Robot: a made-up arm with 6 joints.
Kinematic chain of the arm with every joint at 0, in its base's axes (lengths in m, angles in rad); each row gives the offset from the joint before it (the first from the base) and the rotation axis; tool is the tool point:
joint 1: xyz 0 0 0.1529 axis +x
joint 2: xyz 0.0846 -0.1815 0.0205 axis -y
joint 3: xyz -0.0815 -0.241 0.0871 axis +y
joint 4: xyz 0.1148 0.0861 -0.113 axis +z
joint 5: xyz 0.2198 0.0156 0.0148 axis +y
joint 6: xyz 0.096 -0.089 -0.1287 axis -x
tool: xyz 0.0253 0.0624 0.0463
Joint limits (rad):
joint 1: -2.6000..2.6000
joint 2: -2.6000..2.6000
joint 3: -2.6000..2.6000
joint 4: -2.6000..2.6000
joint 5: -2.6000..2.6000
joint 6: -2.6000..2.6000
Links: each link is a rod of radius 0.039 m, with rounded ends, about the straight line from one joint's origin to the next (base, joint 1, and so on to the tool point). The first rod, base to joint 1, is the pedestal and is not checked.
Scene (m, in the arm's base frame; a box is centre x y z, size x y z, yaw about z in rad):
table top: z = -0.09
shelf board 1: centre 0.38 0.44 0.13 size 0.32 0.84 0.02 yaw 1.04
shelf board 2: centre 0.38 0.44 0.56 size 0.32 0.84 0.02 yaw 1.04
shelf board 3: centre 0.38 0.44 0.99 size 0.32 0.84 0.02 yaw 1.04
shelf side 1: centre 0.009 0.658 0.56 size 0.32 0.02 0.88 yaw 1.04
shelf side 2: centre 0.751 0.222 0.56 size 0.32 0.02 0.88 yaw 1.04
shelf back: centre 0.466 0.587 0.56 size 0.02 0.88 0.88 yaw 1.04
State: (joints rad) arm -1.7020 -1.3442 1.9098 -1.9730 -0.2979 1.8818
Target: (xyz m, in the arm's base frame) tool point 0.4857 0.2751 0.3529
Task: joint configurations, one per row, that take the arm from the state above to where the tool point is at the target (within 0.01 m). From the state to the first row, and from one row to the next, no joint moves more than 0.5 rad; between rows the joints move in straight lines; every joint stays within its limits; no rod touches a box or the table.
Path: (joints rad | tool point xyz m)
1: -1.4062 -1.2878 1.7663 -2.1604 0.0941 1.8907 | 0.2227 0.3418 0.7939
2: -1.1105 -1.2313 1.6229 -2.3478 0.4861 1.8996 | 0.1250 0.2139 0.7804
3: -1.0142 -1.4024 1.6690 -1.8913 0.3966 1.7590 | 0.1369 0.0773 0.8675
4: -0.9180 -1.5735 1.7152 -1.4347 0.3072 1.6185 | 0.0975 -0.0277 0.9058
5: -0.8218 -1.7446 1.7613 -0.9782 0.2177 1.4779 | 0.0476 -0.0643 0.9063
6: -0.7256 -1.9157 1.8075 -0.5216 0.1282 1.3373 | 0.0340 -0.0331 0.8790
7: -0.6294 -2.0867 1.8536 -0.0651 0.0387 1.1968 | 0.0833 0.0338 0.8205
8: -0.5332 -2.2578 1.8998 0.3915 -0.0508 1.0562 | 0.1870 0.0944 0.7169
9: -0.4369 -2.4289 1.9460 0.8480 -0.1403 0.9156 | 0.3033 0.1175 0.5578
10: -0.3407 -2.6000 1.9921 1.3046 -0.2298 0.7751 | 0.3790 0.0934 0.3529
11: -0.7561 -2.6000 2.1158 1.0494 -0.2034 0.9591 | 0.4241 0.1845 0.3716
12: -1.1715 -2.6000 2.2395 0.7943 -0.1769 1.1430 | 0.4857 0.2751 0.3529

